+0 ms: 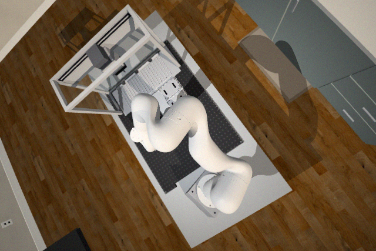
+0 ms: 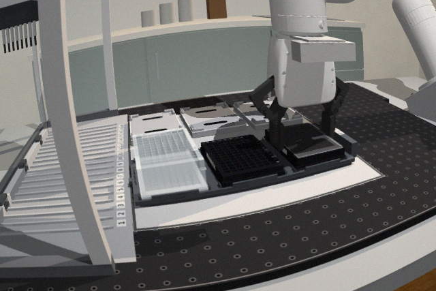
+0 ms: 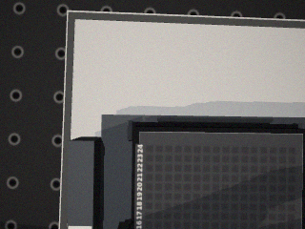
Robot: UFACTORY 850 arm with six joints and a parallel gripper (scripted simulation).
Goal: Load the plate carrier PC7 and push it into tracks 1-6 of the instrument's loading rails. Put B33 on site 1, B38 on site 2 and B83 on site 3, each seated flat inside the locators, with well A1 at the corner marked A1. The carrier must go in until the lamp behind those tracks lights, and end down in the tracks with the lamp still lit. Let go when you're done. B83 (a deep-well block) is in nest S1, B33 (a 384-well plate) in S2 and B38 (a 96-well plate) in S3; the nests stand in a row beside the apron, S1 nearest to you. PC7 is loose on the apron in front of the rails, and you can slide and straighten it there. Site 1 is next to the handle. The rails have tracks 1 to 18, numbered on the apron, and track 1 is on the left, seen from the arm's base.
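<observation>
Now: the perforated dark deck 9 cm to the right of my hand, 8 cm ahead of it and 3 cm below it. From my hand the other things lie so: dark plate carrier PC7: 10 cm ahead, 2 cm below; then black welled plate: 10 cm ahead, 2 cm below; then clear deep-well block B83: 21 cm ahead.
</observation>
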